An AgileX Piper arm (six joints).
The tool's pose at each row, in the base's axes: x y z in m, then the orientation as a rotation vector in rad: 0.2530 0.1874 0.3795 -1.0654 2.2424 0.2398; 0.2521 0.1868 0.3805 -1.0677 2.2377 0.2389; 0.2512 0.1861 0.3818 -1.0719 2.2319 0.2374; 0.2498 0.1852 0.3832 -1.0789 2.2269 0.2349; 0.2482 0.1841 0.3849 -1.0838 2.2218 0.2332; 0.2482 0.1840 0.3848 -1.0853 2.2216 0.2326; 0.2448 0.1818 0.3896 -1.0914 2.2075 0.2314; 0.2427 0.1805 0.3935 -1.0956 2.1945 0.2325; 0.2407 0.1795 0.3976 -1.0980 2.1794 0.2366; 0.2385 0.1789 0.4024 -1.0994 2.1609 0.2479; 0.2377 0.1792 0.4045 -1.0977 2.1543 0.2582; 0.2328 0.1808 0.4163 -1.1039 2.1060 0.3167
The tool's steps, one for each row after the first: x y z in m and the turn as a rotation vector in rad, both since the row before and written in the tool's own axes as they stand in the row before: 0.0002 0.0002 -0.0015 0.0008 -0.0030 -0.0034; 0.0001 0.0001 -0.0017 0.0007 -0.0031 -0.0051; 0.0003 0.0003 -0.0021 0.0001 -0.0011 -0.0068; 0.0004 0.0003 -0.0025 0.0004 -0.0021 -0.0054; 0.0001 -0.0001 0.0000 -0.0001 0.0005 -0.0011; 0.0000 0.0006 -0.0063 0.0016 -0.0094 -0.0094; -0.0007 0.0003 -0.0046 0.0005 -0.0098 -0.0073; -0.0011 0.0004 -0.0045 -0.0003 -0.0130 -0.0062; -0.0018 0.0007 -0.0050 -0.0041 -0.0180 -0.0050; -0.0012 0.0005 -0.0018 -0.0048 -0.0089 0.0013; -0.0069 0.0033 -0.0104 -0.0324 -0.0530 -0.0066
